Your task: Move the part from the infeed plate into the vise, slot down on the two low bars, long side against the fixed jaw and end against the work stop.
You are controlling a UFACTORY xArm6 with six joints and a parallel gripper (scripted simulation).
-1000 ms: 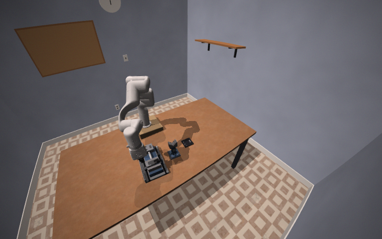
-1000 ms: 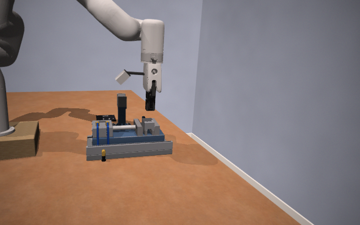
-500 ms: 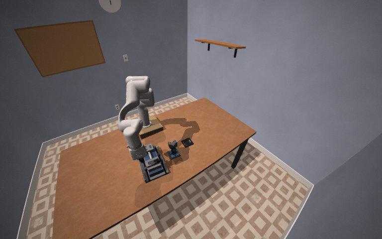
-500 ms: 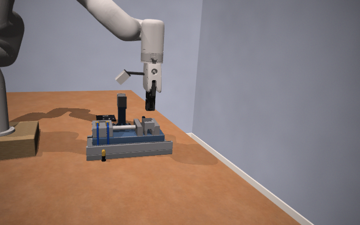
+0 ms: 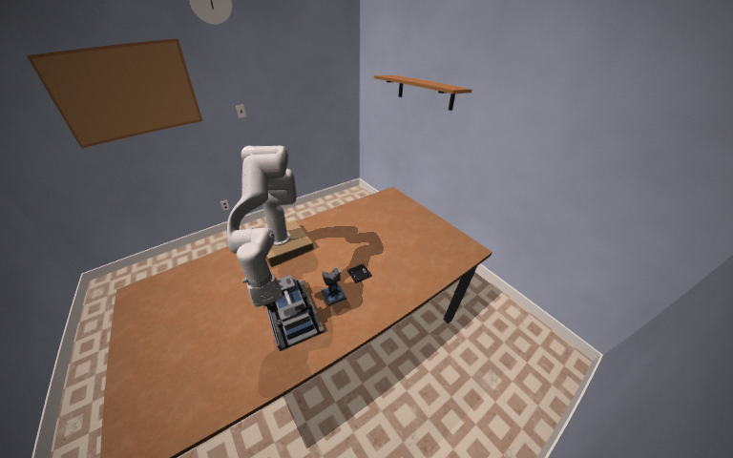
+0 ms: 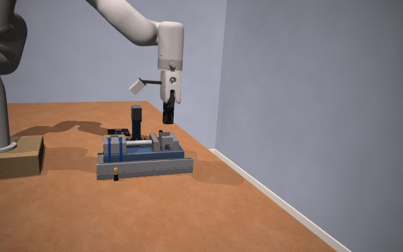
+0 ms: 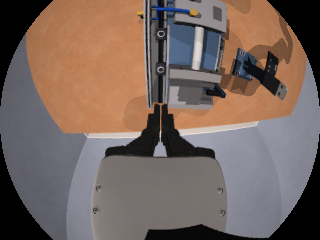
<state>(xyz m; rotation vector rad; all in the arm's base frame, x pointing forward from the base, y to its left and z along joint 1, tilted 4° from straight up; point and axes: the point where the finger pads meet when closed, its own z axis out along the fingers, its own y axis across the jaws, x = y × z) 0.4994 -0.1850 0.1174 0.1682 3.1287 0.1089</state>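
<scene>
Now: the part 10 mm ahead of my hand, 40 mm to the left of it and 90 mm below it. Also, from my hand: moving jaw (20 mm behind, 70 mm to the left, 100 mm below); black work stop (10 mm ahead, 110 mm to the left, 90 mm below); fixed jaw (40 mm ahead, 60 mm to the left, 100 mm below).
</scene>
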